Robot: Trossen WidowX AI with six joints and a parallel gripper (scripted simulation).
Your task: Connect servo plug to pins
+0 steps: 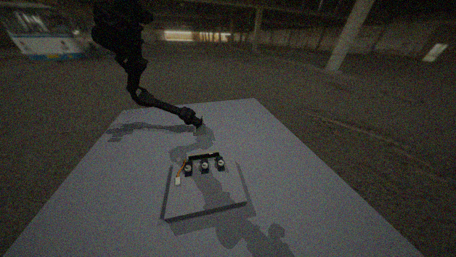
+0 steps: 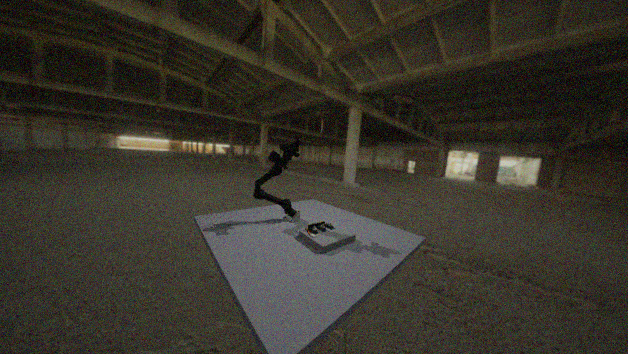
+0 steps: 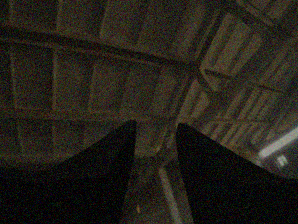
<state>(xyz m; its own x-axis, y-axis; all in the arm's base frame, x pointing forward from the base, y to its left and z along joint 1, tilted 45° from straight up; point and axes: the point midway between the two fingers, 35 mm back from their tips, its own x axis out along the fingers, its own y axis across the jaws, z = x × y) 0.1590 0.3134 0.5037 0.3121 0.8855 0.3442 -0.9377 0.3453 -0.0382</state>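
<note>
Right now my gripper tip is 590 mm above the dark bar, 140 mm to the right of it and 100 mm short of it. Also, from my gripper tip: black servo block: 610 mm below, 150 mm ahead, 140 mm to the left; then printed holder: 630 mm below, 260 mm ahead, 130 mm to the left.
</note>
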